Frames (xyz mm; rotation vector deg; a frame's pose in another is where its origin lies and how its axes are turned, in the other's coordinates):
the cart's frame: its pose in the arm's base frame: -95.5 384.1 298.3 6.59 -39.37 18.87
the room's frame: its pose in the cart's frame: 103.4 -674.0 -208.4 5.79 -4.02 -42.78
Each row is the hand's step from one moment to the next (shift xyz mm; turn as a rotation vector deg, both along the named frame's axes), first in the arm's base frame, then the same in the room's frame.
Working: the arm's base frame: its pose in the room's frame: -429.1 -13.5 16.3 -26.69 37.25 20.58

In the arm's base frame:
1: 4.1 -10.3 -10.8 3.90 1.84 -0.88
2: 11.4 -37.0 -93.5 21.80 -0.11 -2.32
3: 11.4 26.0 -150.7 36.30 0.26 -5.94
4: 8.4 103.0 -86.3 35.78 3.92 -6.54
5: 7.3 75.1 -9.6 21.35 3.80 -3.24
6: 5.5 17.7 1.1 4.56 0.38 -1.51
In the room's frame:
1: 2.4 -13.5 -7.1 1.62 1.76 -3.70
2: -20.6 -77.4 -61.8 15.07 2.48 -15.73
3: -77.5 -54.3 -120.7 23.87 3.42 -27.78
4: -83.3 43.1 -96.7 21.52 6.08 -28.95
5: -33.6 59.2 -33.9 12.50 5.20 -17.25
6: -3.5 16.4 -8.1 2.46 0.32 -4.13

